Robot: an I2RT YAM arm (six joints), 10 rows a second.
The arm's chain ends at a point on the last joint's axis. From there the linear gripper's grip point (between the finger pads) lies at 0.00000 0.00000 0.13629 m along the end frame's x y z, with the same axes.
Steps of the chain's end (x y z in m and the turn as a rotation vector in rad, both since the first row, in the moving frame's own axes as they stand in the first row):
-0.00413, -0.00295, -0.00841, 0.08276, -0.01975, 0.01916
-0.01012, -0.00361, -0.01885, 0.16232, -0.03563, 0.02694
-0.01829, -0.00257, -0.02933, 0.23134, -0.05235, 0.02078
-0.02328, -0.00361, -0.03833, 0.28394, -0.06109, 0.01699
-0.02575, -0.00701, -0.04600, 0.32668, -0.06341, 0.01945
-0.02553, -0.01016, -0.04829, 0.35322, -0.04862, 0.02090
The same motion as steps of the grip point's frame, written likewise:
-0.00671, -0.01424, -0.00890, 0.08276, -0.01975, 0.01916
-0.01466, -0.02569, -0.02073, 0.16232, -0.03563, 0.02694
-0.02503, -0.03388, -0.03315, 0.23134, -0.05235, 0.02078
-0.03116, -0.04183, -0.04404, 0.28394, -0.06109, 0.01699
-0.03380, -0.05080, -0.05348, 0.32668, -0.06341, 0.01945
-0.03152, -0.05735, -0.05686, 0.35322, -0.04862, 0.02090

